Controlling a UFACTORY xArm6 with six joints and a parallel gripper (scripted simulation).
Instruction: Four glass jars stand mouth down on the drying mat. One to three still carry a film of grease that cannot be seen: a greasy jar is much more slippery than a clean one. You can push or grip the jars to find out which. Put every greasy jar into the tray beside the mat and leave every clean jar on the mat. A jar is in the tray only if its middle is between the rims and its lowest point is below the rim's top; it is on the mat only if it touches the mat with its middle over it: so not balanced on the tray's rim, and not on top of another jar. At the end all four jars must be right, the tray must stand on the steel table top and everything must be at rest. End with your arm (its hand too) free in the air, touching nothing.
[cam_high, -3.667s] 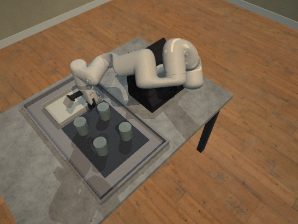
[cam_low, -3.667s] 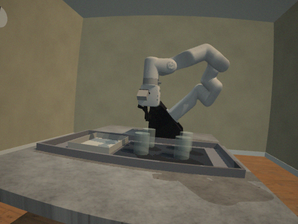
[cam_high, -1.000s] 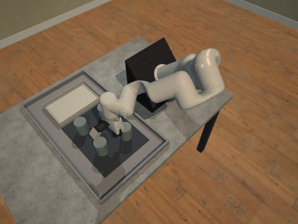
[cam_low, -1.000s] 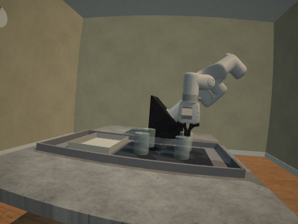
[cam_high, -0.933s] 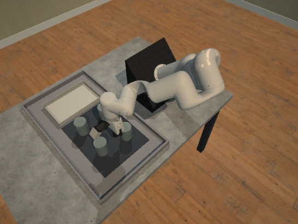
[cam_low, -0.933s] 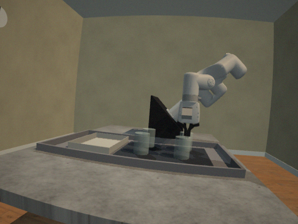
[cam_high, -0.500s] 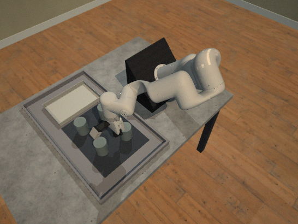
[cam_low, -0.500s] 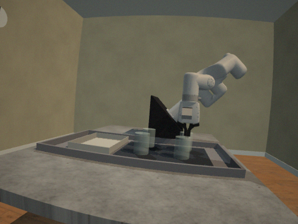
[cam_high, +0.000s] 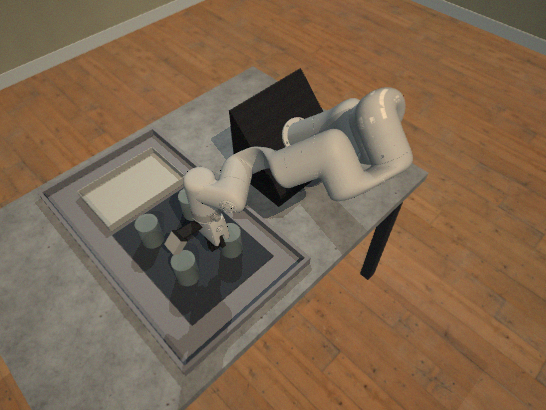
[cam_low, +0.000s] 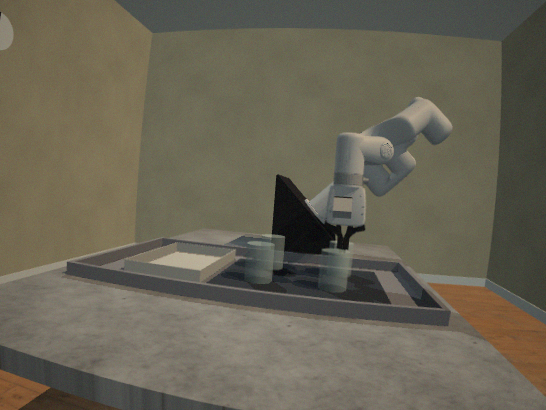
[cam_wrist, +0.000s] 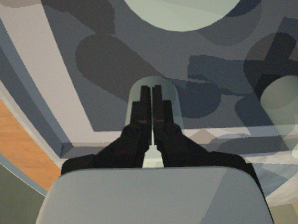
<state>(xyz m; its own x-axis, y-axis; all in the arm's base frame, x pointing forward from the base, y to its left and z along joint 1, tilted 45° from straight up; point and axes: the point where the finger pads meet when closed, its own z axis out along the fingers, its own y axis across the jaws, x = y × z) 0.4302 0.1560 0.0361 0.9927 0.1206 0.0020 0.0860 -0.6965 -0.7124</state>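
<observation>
Right now the dark mat is 30 mm ahead of my hand, 90 mm to the right of it and 90 mm below it. From my hand the other things lie so: cream tray (60 mm ahead, 410 mm to the right, 90 mm below).
</observation>
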